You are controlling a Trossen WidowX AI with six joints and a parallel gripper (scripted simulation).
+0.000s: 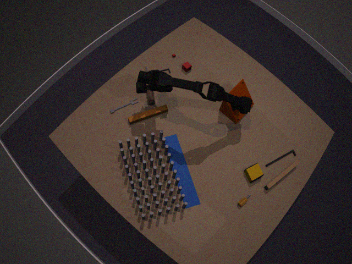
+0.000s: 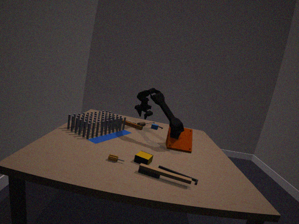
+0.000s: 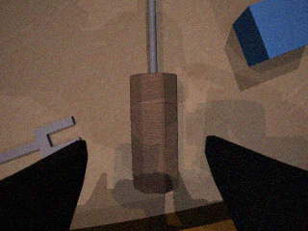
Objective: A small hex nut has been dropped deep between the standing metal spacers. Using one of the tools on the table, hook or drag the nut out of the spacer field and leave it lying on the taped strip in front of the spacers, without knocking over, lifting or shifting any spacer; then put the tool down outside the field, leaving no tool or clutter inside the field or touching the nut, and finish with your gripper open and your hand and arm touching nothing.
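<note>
The metal pick tool lies 6 cm behind my gripper tip, 9 cm to the right of it and 7 cm below it. Also, from my gripper tip: grey open-ended wrench: 15 cm ahead, 6 cm to the right, 8 cm below; then blue block: 13 cm behind, 1 cm to the right, 6 cm below; then orange bar: 8 cm ahead, 7 cm to the left, 7 cm below.
</note>
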